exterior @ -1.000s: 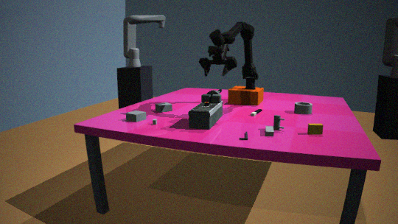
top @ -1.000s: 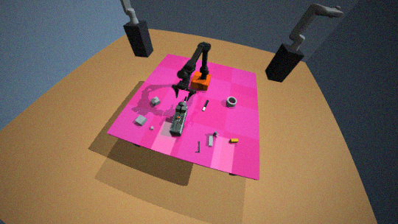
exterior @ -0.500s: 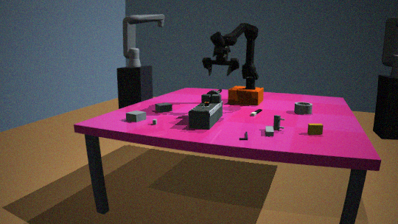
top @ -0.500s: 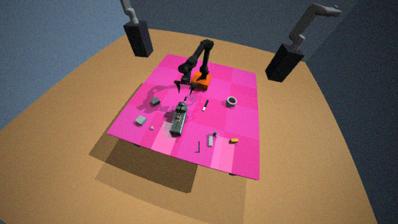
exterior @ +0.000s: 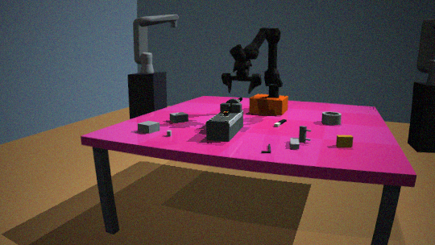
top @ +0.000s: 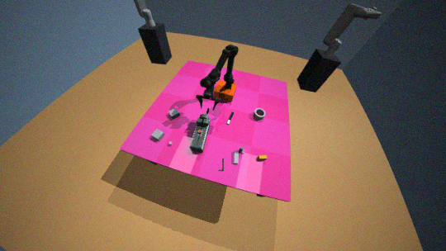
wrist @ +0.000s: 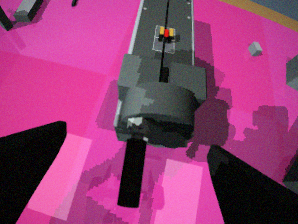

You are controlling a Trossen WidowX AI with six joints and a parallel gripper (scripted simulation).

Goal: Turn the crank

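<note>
Right now the dark crank handle is 30 mm below my gripper tip and 20 mm behind it. The rest, counted from my gripper tip: small cube (270 mm ahead, 230 mm to the right, 140 mm below); then black-and-white stick (190 mm to the left, 140 mm below, 50 mm behind); then red pointer (160 mm ahead, 70 mm below, 20 mm to the right).
</note>
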